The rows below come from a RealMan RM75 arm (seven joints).
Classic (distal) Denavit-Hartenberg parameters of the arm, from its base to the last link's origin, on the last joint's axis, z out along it. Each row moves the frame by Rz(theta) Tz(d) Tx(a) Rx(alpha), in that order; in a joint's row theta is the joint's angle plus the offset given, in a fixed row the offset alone. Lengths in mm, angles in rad.
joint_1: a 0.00, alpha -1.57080, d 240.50, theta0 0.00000
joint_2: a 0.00, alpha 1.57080, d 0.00, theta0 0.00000
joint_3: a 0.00, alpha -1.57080, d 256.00, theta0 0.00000
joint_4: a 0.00, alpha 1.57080, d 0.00, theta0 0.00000
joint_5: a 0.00, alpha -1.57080, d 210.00, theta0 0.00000
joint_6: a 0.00, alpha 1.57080, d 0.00, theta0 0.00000
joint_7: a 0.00, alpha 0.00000, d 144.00, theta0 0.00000
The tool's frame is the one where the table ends.
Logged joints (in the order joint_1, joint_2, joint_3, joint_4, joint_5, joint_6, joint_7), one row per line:
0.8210, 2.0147, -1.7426, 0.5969, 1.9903, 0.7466, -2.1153
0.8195, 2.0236, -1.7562, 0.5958, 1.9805, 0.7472, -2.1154
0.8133, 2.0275, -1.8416, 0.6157, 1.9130, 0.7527, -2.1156
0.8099, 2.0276, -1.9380, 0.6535, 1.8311, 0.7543, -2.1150
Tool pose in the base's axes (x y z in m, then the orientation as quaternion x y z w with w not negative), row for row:
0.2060, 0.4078, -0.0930, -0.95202, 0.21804, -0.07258, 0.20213
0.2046, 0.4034, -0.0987, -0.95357, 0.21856, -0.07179, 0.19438
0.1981, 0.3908, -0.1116, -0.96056, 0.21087, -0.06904, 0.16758
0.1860, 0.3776, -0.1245, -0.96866, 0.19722, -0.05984, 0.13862
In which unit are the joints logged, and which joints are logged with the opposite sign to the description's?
The joints are logged in radians. Opposite sign: joint_4, joint_5, joint_6, joint_7.
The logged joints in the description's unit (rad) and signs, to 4 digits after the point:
0.8210, 2.0147, -1.7426, -0.5969, -1.9903, -0.7466, 2.1153
0.8195, 2.0236, -1.7562, -0.5958, -1.9805, -0.7472, 2.1154
0.8133, 2.0275, -1.8416, -0.6157, -1.9130, -0.7527, 2.1156
0.8099, 2.0276, -1.9380, -0.6535, -1.8311, -0.7543, 2.1150

